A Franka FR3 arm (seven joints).
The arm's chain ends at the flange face. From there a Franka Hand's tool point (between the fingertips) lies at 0.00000 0.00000 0.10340 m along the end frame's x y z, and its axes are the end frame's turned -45 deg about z.
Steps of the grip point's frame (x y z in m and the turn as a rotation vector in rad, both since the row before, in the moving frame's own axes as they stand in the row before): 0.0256 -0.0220 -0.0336 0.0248 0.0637 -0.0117; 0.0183 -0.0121 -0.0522 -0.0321 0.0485 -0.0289; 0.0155 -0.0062 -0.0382 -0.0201 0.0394 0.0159
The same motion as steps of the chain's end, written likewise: -0.0003 -0.0272 -0.0334 0.0626 0.0275 -0.0117; -0.0015 -0.0202 -0.0520 0.0116 0.0570 -0.0289; 0.0022 -0.0140 -0.0381 0.0136 0.0421 0.0159
